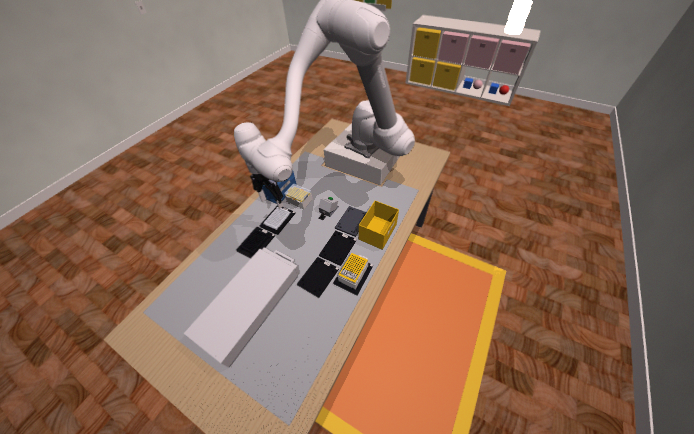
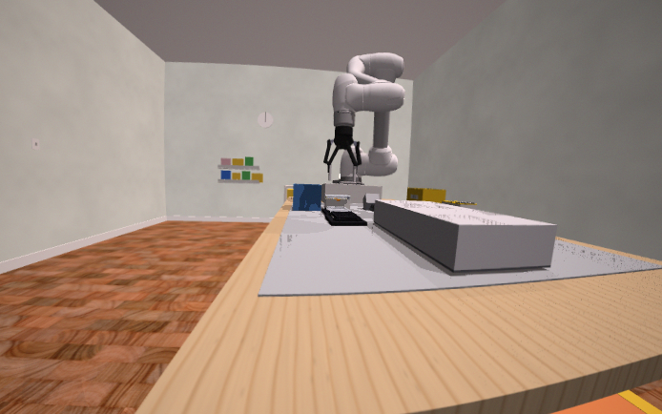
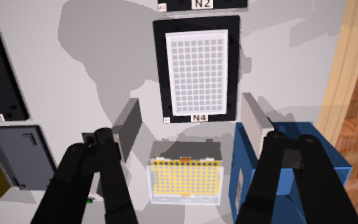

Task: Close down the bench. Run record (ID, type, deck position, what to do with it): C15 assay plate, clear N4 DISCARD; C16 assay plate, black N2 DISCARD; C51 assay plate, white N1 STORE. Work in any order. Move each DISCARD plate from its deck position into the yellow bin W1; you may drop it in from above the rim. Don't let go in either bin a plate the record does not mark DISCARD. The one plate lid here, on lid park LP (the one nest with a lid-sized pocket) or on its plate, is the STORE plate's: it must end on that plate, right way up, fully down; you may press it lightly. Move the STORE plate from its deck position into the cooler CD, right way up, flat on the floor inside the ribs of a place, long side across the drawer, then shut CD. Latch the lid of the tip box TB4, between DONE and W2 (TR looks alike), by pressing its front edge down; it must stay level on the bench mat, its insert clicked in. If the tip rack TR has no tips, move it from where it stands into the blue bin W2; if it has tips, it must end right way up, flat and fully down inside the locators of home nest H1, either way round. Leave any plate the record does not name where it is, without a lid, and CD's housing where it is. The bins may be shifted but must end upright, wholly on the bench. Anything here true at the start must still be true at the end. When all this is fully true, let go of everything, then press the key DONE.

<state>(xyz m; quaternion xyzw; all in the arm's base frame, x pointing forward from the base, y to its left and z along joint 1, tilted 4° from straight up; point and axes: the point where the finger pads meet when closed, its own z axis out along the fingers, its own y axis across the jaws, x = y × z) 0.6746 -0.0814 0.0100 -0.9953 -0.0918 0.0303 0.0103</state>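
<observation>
The pale plate is 150 mm below my hand and 10 mm to the right of it. From my hand the other things lie so: black nest N4: 160 mm below, 10 mm to the right; then tip box TB4: 180 mm behind, 120 mm below, 20 mm to the right; then black assay plate: 170 mm ahead, 150 mm below, 10 mm to the left.
</observation>
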